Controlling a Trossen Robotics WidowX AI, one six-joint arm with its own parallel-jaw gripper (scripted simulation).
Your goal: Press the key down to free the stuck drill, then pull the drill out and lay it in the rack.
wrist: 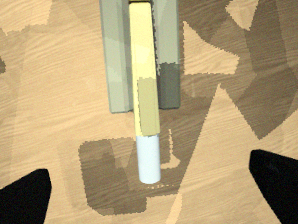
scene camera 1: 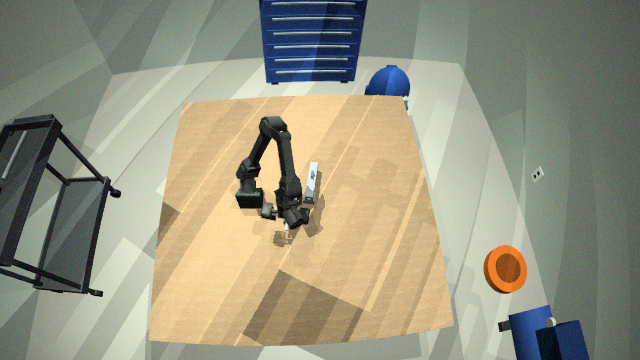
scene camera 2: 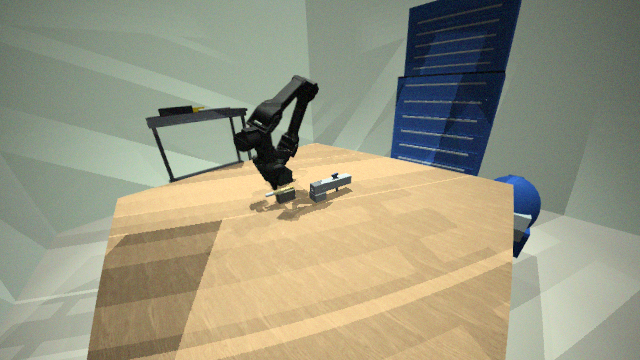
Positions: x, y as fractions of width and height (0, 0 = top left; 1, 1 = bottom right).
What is the gripper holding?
Nothing.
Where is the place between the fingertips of the gripper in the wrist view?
At 0.52, 0.76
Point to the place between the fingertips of the gripper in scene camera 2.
0.42, 0.52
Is the gripper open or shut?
Open.
